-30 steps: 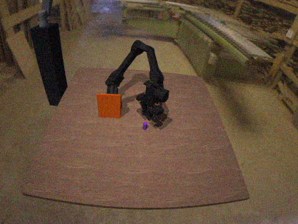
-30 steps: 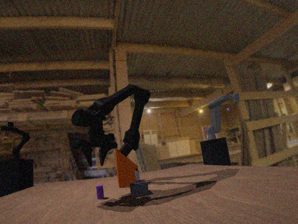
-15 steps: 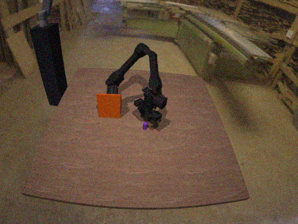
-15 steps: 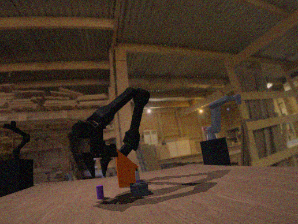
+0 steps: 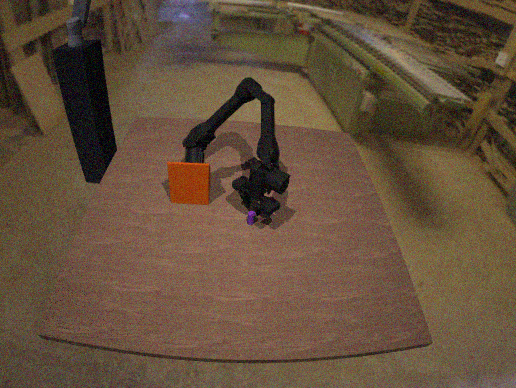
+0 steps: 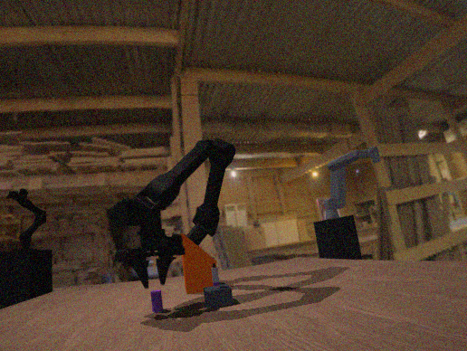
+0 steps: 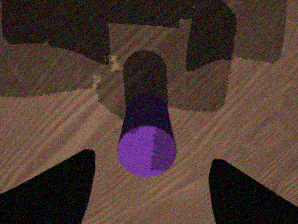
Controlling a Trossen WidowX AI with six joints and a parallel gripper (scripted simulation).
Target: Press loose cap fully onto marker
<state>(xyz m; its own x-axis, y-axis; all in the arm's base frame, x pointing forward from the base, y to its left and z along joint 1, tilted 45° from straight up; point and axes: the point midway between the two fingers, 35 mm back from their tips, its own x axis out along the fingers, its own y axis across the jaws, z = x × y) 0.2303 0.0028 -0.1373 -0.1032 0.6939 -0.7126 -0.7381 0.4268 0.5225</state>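
The purple cap lies 40 mm below my gripper tip. Round my gripper tip: holder block: 160 mm to the left, 40 mm below.
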